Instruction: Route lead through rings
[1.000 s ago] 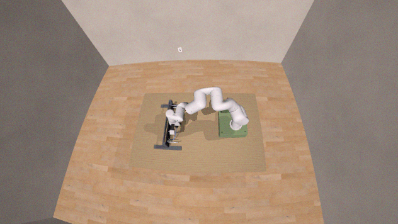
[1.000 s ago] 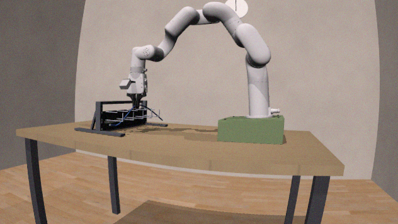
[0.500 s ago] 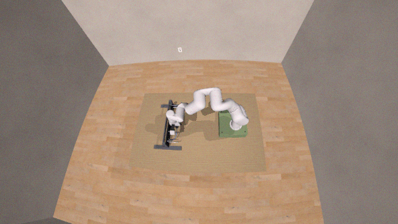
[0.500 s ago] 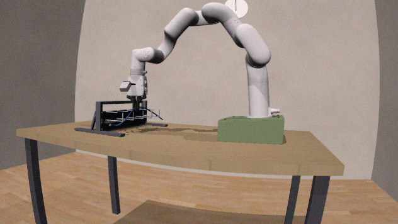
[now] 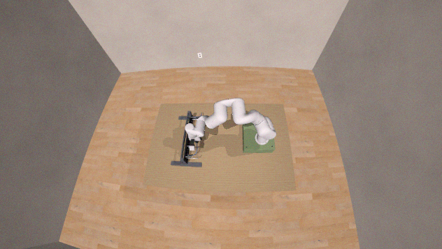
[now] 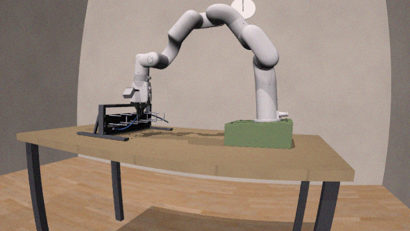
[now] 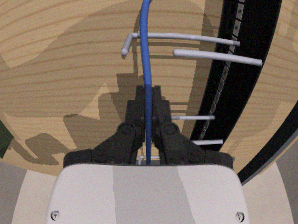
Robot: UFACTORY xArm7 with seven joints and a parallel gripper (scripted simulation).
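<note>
My hand is 10 cm short of the black rack, 6 cm to the left of it and 3 cm above it.
</note>
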